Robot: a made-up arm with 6 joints.
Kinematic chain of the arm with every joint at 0, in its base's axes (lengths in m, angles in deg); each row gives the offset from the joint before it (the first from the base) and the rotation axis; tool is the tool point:
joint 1: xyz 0 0 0.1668 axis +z
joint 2: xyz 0 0 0 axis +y
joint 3: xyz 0 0 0.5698 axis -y
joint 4: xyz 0 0 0 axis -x
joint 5: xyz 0.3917 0 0 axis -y
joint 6: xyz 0 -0.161 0 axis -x
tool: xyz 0 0 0
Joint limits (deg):
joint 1: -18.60..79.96
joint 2: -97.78..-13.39
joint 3: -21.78..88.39
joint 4: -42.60..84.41
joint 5: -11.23..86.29
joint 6: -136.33..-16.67
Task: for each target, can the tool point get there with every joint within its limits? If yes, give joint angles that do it. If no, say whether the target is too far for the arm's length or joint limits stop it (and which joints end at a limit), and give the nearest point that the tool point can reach.
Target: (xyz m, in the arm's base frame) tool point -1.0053 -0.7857 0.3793
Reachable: no: too far | nearest point -0.7719 -0.6033 0.3300 | short by 0.300 m
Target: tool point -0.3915 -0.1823 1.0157
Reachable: yes | joints 3.10 -35.61 65.42 -2.14 37.54 -75.91
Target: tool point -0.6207 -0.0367 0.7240
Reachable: yes | joints -9.23 -73.63 12.52 32.51 21.76 -110.80
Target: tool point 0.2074 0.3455 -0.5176
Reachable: no: joint limits stop it (at a limit: joint 1, joint 2, joint 3, joint 4) | nearest point 0.1585 0.2153 0.5561 | short by 1.083 m
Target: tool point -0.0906 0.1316 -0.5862
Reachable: no: joint limits stop it (at a limit: joint 1, joint 2, joint 3, joint 4) | nearest point -0.8928 0.2839 -0.1117 | short by 0.944 m
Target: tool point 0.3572 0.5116 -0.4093
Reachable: no: joint limits stop it (at a limit: joint 1, joint 2, joint 3, joint 4) | nearest point 0.1585 0.2153 0.5561 | short by 1.029 m
